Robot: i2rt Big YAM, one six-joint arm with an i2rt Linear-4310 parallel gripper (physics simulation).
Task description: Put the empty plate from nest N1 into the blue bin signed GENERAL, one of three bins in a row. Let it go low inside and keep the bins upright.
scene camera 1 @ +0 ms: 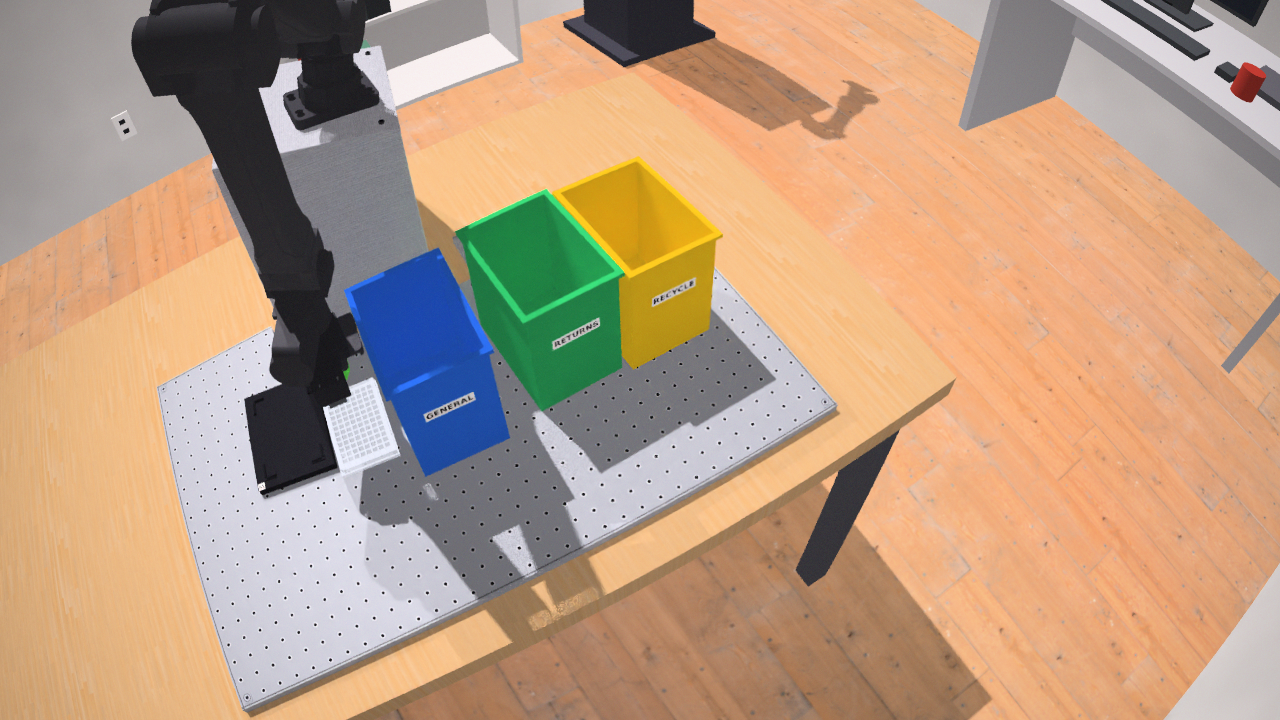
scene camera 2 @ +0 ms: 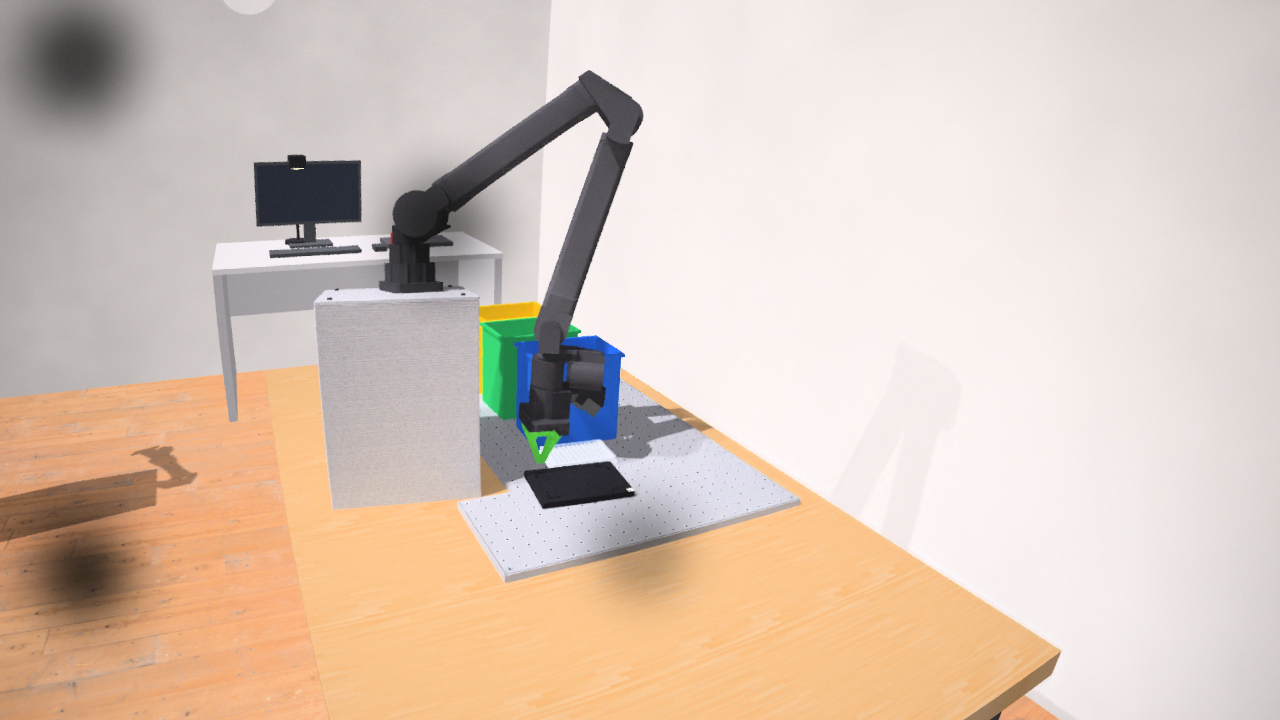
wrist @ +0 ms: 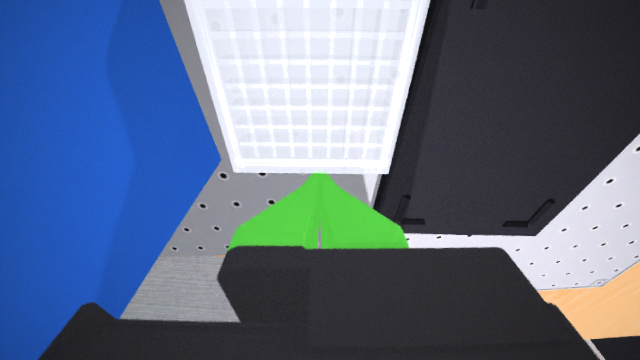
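Pixels of known places: gripper, fingertip midpoint: (scene camera 2: 540,462) (wrist: 319,179); arm's base, origin of the base link: (scene camera 1: 330,103) (scene camera 2: 410,290).
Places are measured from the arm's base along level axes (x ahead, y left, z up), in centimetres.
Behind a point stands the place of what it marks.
The white gridded plate (scene camera 1: 362,425) @(x 27.1, y -13.7, z -30.6 cm) (scene camera 2: 581,454) @(x 27.1, y -15.3, z -30.0 cm) (wrist: 315,100) @(x 24.3, y -14.1, z -30.5 cm) lies on the pegboard between the black nest (scene camera 1: 290,438) @(x 23.3, y -23.9, z -30.1 cm) (scene camera 2: 580,485) @(x 21.0, y -25.6, z -30.1 cm) (wrist: 505,100) @(x 23.2, y -22.4, z -30.1 cm) and the blue GENERAL bin (scene camera 1: 456,447) @(x 38.9, y -4.5, z -28.1 cm) (scene camera 2: 610,394) @(x 36.5, y -9.5, z -21.5 cm) (wrist: 55,150) @(x 26.0, y -8.4, z -24.7 cm). It is outside the nest, close along its side, and looks roughly flat. The bin stands upright. My gripper (scene camera 1: 346,373) @(x 19.4, y -13.5, z -30.8 cm) (scene camera 2: 541,460) @(x 19.4, y -13.5, z -30.8 cm) (wrist: 319,179) @(x 19.4, y -13.5, z -30.8 cm) is shut and empty. Its green fingertips point at the middle of the plate's short edge nearest the pedestal. They touch or almost touch that edge. In scene camera 1 the gripper body partly hides the fingers.
The green RETURNS bin (scene camera 1: 581,367) @(x 38.6, y 13.8, z -26.8 cm) (scene camera 2: 499,367) @(x 21.5, y 10.1, z -20.2 cm) and yellow RECYCLE bin (scene camera 1: 666,331) @(x 39.9, y 25.7, z -27.0 cm) (scene camera 2: 510,311) @(x 33.9, y 32.6, z -15.0 cm) stand upright beyond the blue one. The arm's grey pedestal (scene camera 1: 358,197) @(x 9.8, y -1.4, z -9.8 cm) (scene camera 2: 398,402) @(x -6.9, y -15.3, z -14.1 cm) (wrist: 185,290) @(x 10.1, y 0.0, z -29.0 cm) rises behind the perforated board (scene camera 1: 268,608) @(x 43.7, y -36.9, z -31.2 cm) (scene camera 2: 716,501) @(x 40.1, y -39.3, z -31.2 cm). The blue bin wall is close beside my gripper.
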